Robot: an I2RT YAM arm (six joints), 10 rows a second.
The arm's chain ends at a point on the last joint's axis. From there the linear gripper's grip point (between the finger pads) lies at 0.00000 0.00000 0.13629 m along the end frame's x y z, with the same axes.
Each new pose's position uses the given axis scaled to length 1; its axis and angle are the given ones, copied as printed.
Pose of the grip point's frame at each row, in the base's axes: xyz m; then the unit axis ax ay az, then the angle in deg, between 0 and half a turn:
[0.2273 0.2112 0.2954 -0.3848 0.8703 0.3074 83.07]
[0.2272 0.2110 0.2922 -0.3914 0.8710 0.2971 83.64]
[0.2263 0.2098 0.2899 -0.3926 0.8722 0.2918 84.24]
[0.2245 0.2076 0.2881 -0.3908 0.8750 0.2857 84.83]
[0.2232 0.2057 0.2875 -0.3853 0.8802 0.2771 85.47]
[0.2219 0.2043 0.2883 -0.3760 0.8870 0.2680 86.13]
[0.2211 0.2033 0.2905 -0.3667 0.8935 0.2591 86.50]
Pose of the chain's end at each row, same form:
[0.1237 0.1271 0.2676 -0.3848 0.8703 0.3074 83.07]
[0.1233 0.1266 0.2664 -0.3914 0.8710 0.2971 83.64]
[0.1221 0.1254 0.2658 -0.3926 0.8722 0.2918 84.24]
[0.1196 0.1236 0.2657 -0.3908 0.8750 0.2857 84.83]
[0.1170 0.1227 0.2671 -0.3853 0.8802 0.2771 85.47]
[0.1141 0.1230 0.2700 -0.3760 0.8870 0.2680 86.13]
[0.1117 0.1238 0.2736 -0.3667 0.8935 0.2591 86.50]

